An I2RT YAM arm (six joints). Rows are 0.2 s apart.
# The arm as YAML. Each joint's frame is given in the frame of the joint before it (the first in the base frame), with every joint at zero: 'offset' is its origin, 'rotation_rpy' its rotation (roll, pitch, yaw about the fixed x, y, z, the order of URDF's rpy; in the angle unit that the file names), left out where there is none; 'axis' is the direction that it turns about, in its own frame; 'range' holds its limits. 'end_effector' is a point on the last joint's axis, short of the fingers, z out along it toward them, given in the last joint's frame.
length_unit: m
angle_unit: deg
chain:
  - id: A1
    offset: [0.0, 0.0, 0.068]
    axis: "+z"
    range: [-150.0, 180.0]
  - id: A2
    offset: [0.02, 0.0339, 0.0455]
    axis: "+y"
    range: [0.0, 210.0]
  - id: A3
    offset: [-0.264, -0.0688, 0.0]
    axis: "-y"
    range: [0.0, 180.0]
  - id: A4
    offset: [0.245, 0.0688, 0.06]
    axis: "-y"
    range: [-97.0, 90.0]
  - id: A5
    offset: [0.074, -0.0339, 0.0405]
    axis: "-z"
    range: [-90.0, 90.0]
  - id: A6
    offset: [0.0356, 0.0, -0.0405]
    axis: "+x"
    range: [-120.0, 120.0]
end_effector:
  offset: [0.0, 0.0, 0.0]
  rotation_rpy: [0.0, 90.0, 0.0]
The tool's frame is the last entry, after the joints.
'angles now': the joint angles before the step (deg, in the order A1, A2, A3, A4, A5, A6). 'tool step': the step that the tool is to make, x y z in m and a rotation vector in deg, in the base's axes. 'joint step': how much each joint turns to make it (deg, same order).
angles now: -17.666, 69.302, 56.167, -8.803, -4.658, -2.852
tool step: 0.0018, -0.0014, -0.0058, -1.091, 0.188, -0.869
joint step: -0.008, 0.471, -1.056, 1.629, 1.208, -0.698
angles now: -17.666, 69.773, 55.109, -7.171, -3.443, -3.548
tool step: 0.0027, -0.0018, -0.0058, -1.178, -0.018, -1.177
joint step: 0.009, 0.707, -0.999, 2.052, 1.514, -0.601
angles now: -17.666, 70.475, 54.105, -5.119, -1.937, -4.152
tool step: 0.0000, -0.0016, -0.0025, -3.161, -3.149, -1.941
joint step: 0.009, -0.340, -2.406, 6.011, 2.524, -1.287
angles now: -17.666, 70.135, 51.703, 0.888, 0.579, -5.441
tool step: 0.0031, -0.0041, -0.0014, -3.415, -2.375, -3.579
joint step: -0.090, 0.790, -1.228, 5.389, 4.048, -1.482
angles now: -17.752, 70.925, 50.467, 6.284, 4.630, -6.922
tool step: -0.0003, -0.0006, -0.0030, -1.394, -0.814, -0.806
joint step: -0.005, 0.018, -1.222, 2.518, 1.032, -0.865
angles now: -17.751, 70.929, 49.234, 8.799, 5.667, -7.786
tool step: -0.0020, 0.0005, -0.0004, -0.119, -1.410, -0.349
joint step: 0.008, -0.524, -1.007, 1.823, 0.282, 0.387
